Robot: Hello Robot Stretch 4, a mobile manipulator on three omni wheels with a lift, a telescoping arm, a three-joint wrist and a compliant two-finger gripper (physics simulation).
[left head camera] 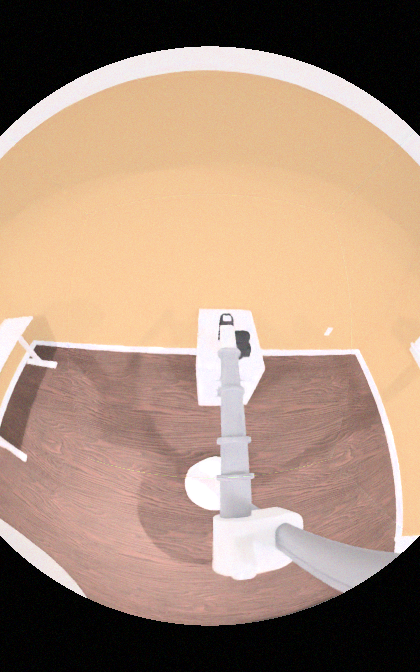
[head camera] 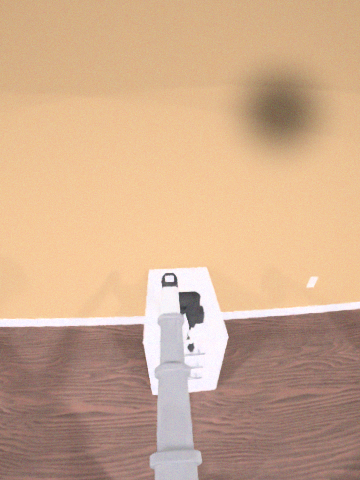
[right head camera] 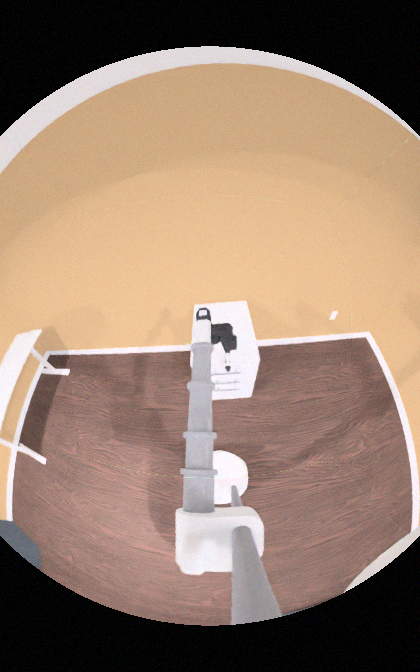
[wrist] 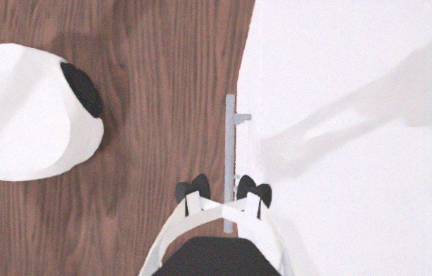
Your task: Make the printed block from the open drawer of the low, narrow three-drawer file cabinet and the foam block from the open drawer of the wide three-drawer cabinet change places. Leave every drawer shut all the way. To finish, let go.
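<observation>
A white cabinet (head camera: 215,360) (left head camera: 207,382) (right head camera: 248,345) (wrist: 350,210) stands against the wall, with three bar handles on its front. Its drawers look shut. Whether it is the wide or the narrow one, I cannot tell. My gripper (head camera: 191,346) (right head camera: 228,368) (wrist: 223,189) points down above the cabinet's front edge. Its two dark fingertips stand apart, with nothing held between them. In the wrist view a grey bar handle (wrist: 230,140) runs below and between them; the height gap is unclear. The printed block, the foam block and a second cabinet do not show.
The robot's round white base (left head camera: 202,485) (right head camera: 234,475) (wrist: 35,115) is on the wooden floor in front of the cabinet. A white piece of furniture with legs (left head camera: 12,332) (right head camera: 20,350) stands at the left wall. The telescoping arm (head camera: 173,415) reaches across the cabinet and hides part of it.
</observation>
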